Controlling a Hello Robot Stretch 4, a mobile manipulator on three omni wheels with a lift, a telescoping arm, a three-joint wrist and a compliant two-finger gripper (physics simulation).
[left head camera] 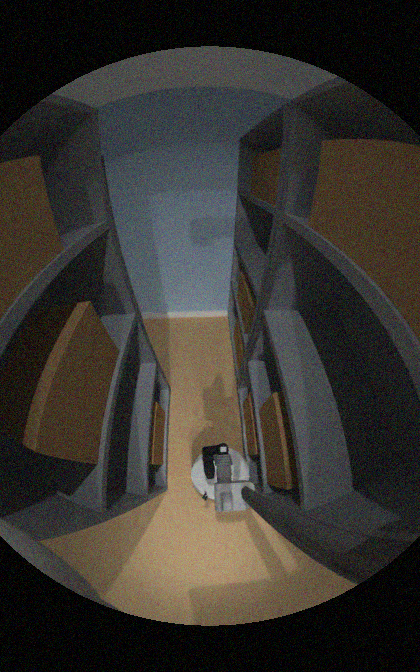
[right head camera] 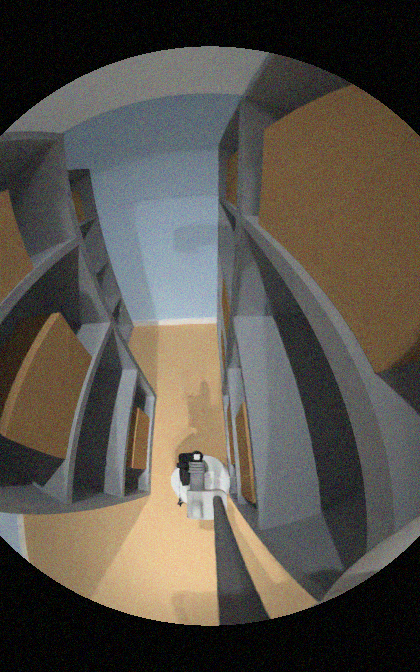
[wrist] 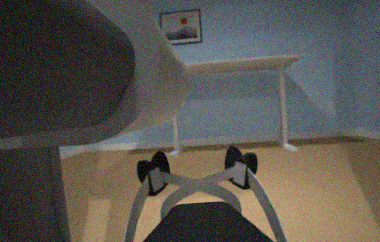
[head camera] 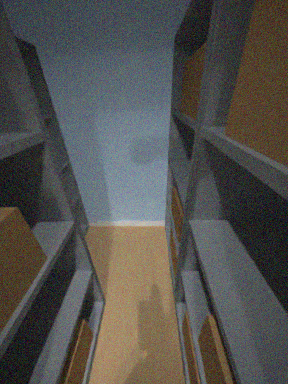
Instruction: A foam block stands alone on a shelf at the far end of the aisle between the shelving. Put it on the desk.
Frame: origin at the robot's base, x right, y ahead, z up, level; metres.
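Seen in the pictures: gripper, fingertip midpoint: [wrist: 196, 162].
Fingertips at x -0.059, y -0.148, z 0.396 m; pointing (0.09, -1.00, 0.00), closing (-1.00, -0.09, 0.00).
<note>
A point is followed by its place in that frame.
The foam block does not show clearly in any view. The desk [wrist: 240, 65] {x -0.402, y -2.524, z 0.898 m} shows in the wrist view, a pale top on white legs against the blue wall, some way off. My gripper [wrist: 196, 162] {x -0.059, y -0.148, z 0.396 m} is open in the wrist view, its two dark fingertips apart with floor and wall showing between them. It is far from the desk. In the left and right head views the arm and wrist are folded over the round base, and the fingers are too small to make out there.
A left shelving unit [head camera: 80, 250] {x -0.444, y 0.713, z 0.722 m} [left head camera: 131, 345] and a right shelving unit [head camera: 196, 195] {x 0.214, y 0.720, z 1.119 m} [left head camera: 280, 260] stand close on both sides, holding brown boxes [head camera: 17, 260] {x -0.432, y 0.395, z 1.088 m} [right head camera: 47, 385]. The aisle floor [head camera: 130, 280] {x -0.216, y 0.938, z -0.028 m} runs between them to a blue wall [head camera: 125, 190] {x -0.316, y 1.705, z 0.554 m}. A framed picture [wrist: 182, 36] {x 0.265, y -3.035, z 1.435 m} hangs above the desk.
</note>
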